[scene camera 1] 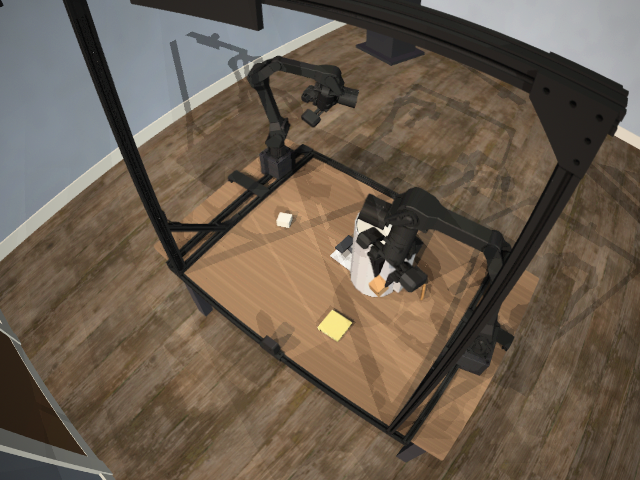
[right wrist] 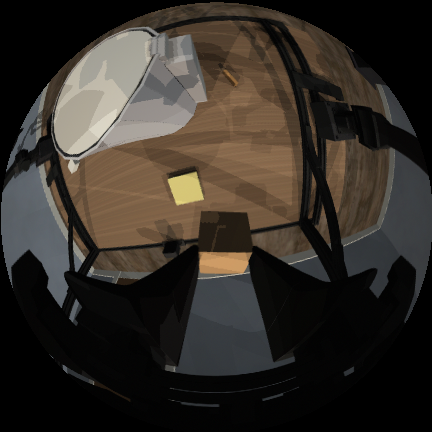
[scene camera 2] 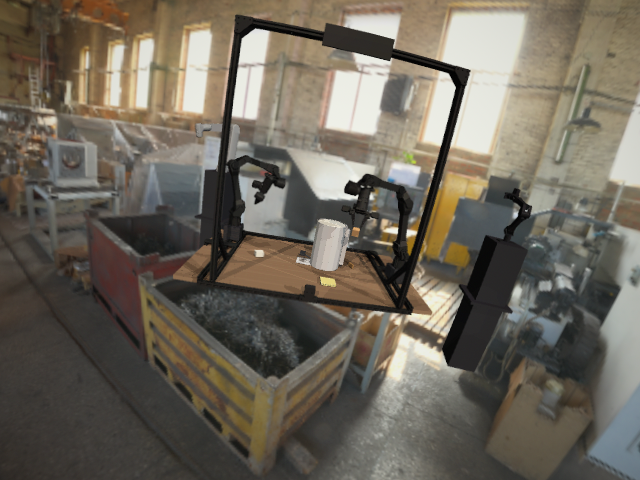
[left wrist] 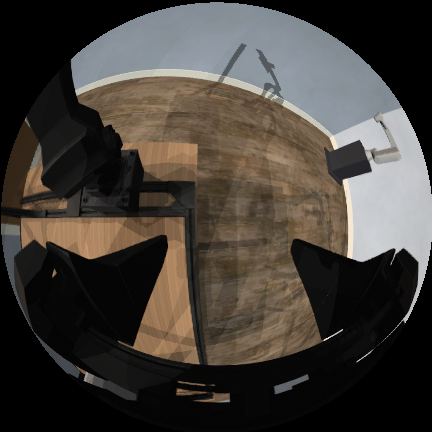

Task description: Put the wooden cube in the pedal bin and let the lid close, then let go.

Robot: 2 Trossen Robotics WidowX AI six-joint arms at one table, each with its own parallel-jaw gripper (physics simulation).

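Places are measured from the left arm's base along level axes (x ahead, y left, z up), in centimetres.
Pixels of known places: left gripper, between the fingertips: (scene camera 1: 321, 114) (scene camera 2: 256, 200) (left wrist: 232, 244); right gripper, between the fingertips: (scene camera 1: 381, 281) (right wrist: 224, 251) (scene camera 2: 356, 229); left arm's base, origin of its link: (scene camera 1: 276, 152) (scene camera 2: 234, 224) (left wrist: 106, 175); right arm's base, origin of its link: (scene camera 1: 479, 346) (right wrist: 342, 120) (scene camera 2: 398, 266).
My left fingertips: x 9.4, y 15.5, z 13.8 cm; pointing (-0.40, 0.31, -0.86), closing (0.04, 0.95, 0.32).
Note:
Ahead of a thing's pixels: the offset from my left fingertips to its middle.
The wooden cube {dx +58.8, dy -49.4, dz +3.2 cm} (scene camera 1: 378, 284) (scene camera 2: 355, 231) (right wrist: 225, 262) is orange-brown and held off the table. My right gripper (right wrist: 224, 251) is shut on it, beside the bin's upper part in scene camera 2. The white cylindrical pedal bin {dx +48.5, dy -31.2, dz -11.4 cm} (scene camera 1: 361, 273) (scene camera 2: 326, 248) (right wrist: 150, 115) stands upright on the table. Its pale round lid {dx +48.5, dy -31.2, dz +0.6 cm} (right wrist: 100, 95) lies shut in the right wrist view. The white pedal {dx +37.3, dy -30.6, dz -24.0 cm} (scene camera 1: 340, 256) (scene camera 2: 302, 260) sticks out at the bin's left foot, with a dark block by it. My left gripper (scene camera 1: 311, 107) (scene camera 2: 257, 192) (left wrist: 232, 244) is open and empty, high up and far from the bin.
A yellow square pad {dx +49.7, dy -54.2, dz -23.8 cm} (scene camera 1: 334, 325) (scene camera 2: 327, 281) (right wrist: 186, 188) lies in front of the bin. A white block {dx +10.7, dy -33.6, dz -22.8 cm} (scene camera 1: 284, 220) (scene camera 2: 258, 253) lies to the left. A thin orange stick {dx +65.0, dy -27.6, dz -23.0 cm} (scene camera 1: 423, 291) (right wrist: 230, 76) lies behind the bin's hinge side. Black frame posts and rails surround the table.

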